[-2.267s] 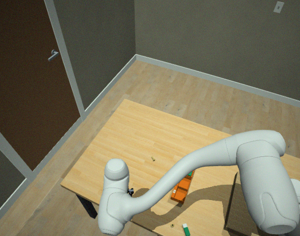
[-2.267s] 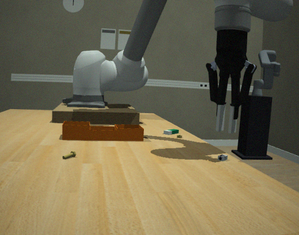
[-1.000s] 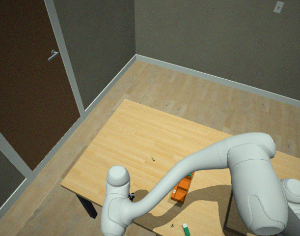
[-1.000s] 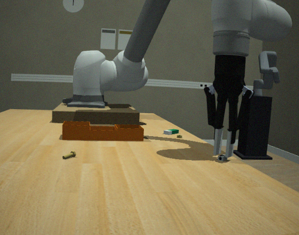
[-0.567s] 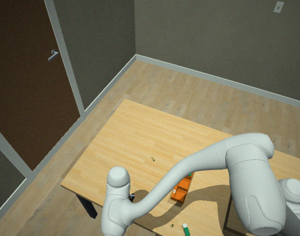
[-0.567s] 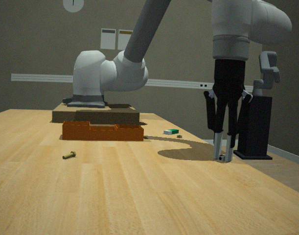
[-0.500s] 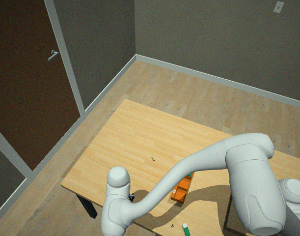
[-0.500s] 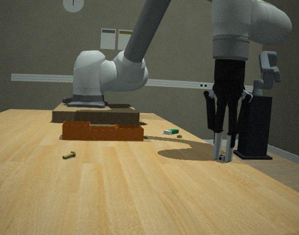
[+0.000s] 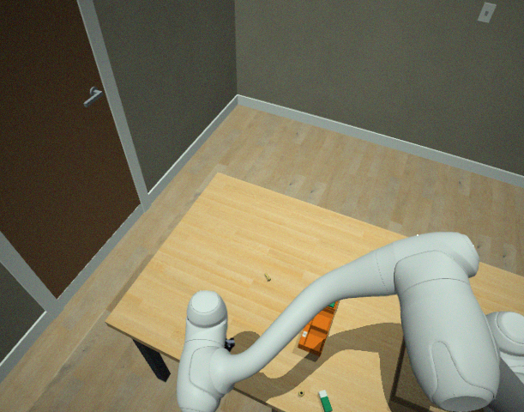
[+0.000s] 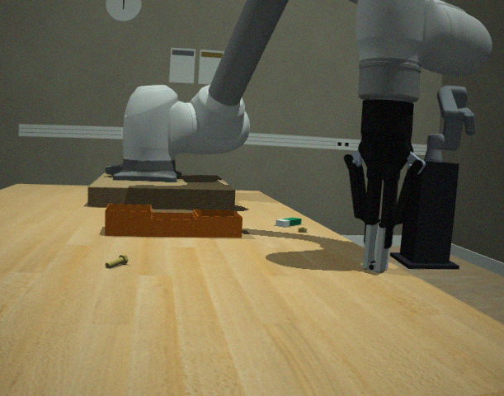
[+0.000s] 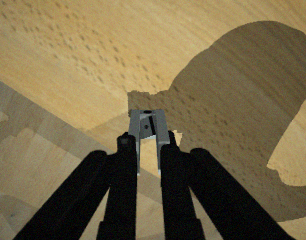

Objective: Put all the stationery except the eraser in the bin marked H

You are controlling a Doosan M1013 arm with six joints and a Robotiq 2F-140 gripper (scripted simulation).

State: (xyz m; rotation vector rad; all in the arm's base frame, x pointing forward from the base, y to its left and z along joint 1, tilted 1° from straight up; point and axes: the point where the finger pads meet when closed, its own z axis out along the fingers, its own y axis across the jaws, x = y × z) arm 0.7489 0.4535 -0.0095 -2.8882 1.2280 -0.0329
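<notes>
The green flat pad is 410 mm to the right of my hand, 220 mm behind it and 20 mm below it. The rest, counted from my hand: white sharpener: 30 mm below; then white eraser: 360 mm behind, 90 mm to the right, 30 mm below; then small nut: 290 mm behind, 70 mm to the right, 30 mm below.
</notes>
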